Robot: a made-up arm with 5 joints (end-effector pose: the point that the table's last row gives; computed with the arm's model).
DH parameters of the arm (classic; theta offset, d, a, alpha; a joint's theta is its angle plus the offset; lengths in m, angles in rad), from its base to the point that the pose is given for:
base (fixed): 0.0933 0 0.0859 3.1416
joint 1: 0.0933 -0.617 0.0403 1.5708
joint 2: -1.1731 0 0.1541 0
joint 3: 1.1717 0 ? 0
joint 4: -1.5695 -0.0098 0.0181 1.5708
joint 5: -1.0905 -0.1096 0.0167 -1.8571
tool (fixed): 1.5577 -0.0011 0 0
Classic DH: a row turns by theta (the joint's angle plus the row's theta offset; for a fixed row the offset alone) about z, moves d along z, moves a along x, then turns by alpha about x.
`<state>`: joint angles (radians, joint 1 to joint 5).
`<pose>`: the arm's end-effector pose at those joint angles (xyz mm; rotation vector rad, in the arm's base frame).
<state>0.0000 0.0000 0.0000 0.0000 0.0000</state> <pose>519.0 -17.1 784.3 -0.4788 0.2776 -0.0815</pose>
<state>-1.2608 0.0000 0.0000 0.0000 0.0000</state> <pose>241.7 413.1 784.3 -0.5826 -0.0615 1.1455</pose>
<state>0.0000 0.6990 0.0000 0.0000 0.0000</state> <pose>534.4 -17.1 492.1 -0.4956 0.9622 0.0906</pose>
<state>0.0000 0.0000 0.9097 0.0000 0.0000</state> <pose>410.2 -17.1 511.3 -0.4927 1.1683 0.1450</pose>
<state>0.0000 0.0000 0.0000 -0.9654 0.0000</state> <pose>451.4 -17.1 863.4 -0.3925 -0.6687 -0.2992</pose>
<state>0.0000 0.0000 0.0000 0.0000 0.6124</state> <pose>519.0 -10.4 791.8 -1.0867 0.2500 -0.1681</pose>
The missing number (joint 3, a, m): 0.2242
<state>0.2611 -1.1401 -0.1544 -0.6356 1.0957</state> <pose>11.2 16.7 1036.4 -0.9607 -1.2040 -1.7650</pose>
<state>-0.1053 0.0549 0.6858 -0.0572 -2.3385</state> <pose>443.6 41.8 537.4 1.8272 0.7737 -0.3177</pose>
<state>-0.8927 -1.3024 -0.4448 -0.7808 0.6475</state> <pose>-44.0 -181.4 969.0 0.6012 -1.7049 -0.7568</pose>
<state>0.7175 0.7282 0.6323 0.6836 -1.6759</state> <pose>210.3 -120.7 365.9 1.7212 1.6923 -1.4978</pose>
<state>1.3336 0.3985 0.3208 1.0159 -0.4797</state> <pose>134.6 -307.6 466.7 1.3047 1.6811 -0.8318</pose>
